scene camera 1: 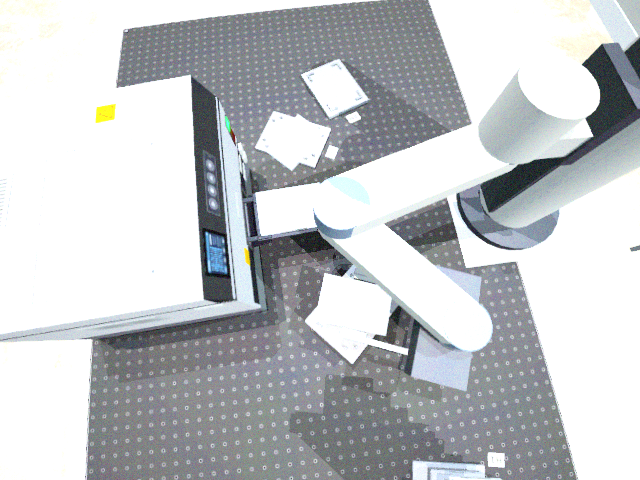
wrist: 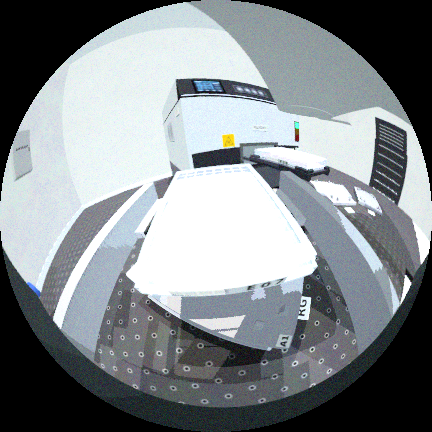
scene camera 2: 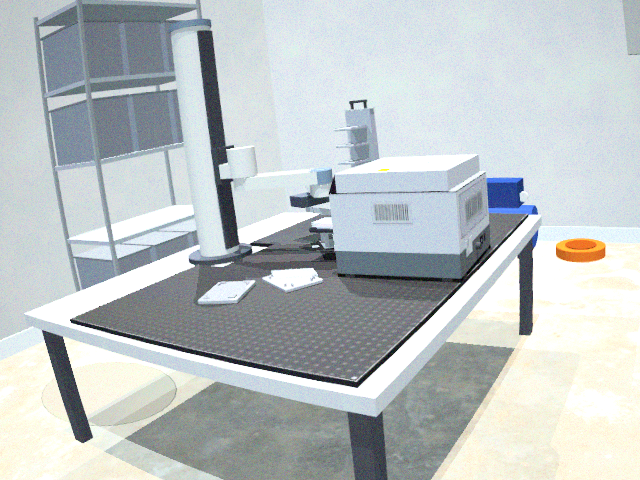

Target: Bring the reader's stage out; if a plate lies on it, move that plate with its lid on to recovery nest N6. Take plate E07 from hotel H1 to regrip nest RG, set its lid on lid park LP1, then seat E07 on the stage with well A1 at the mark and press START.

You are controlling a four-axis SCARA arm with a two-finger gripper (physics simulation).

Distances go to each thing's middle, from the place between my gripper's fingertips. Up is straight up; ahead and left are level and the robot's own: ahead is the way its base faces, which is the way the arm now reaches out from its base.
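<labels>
You'd find the screen (scene camera 1: 216, 260) 150 mm above my hand, 70 mm to the right of it and 180 mm ahead of it. The LP1 lid park (scene camera 1: 278, 122), that's 120 mm below my hand, 60 mm ahead of it and 430 mm to the right of it.
</labels>
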